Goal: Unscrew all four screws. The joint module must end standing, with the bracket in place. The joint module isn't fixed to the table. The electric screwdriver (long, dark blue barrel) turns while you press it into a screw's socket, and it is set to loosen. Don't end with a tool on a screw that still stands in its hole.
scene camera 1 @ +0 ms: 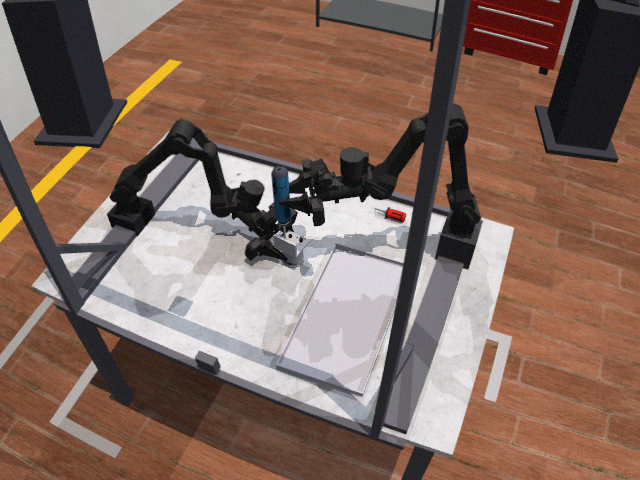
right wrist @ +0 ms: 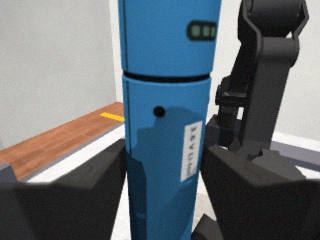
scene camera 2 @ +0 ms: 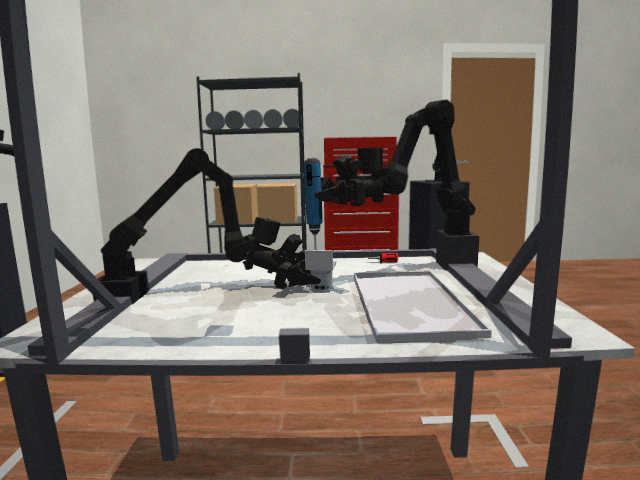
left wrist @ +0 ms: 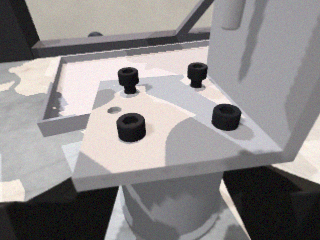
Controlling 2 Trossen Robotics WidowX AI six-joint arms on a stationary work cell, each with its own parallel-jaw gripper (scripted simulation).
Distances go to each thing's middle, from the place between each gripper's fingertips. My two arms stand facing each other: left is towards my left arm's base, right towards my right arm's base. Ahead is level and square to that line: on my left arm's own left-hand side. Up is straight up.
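Grey bracket point(left wrist: 260, 68): my left hand 4 cm below it, 1 cm past it, 2 cm to the left of it. Shallow tray point(scene camera 1: 336, 337), from my left hand: 3 cm below, 19 cm to the right, 18 cm behind.
Grey bracket again: my right hand 18 cm above it, 1 cm to the right of it. Shallow tray, from my right hand: 24 cm below, 16 cm behind, 16 cm to the right.
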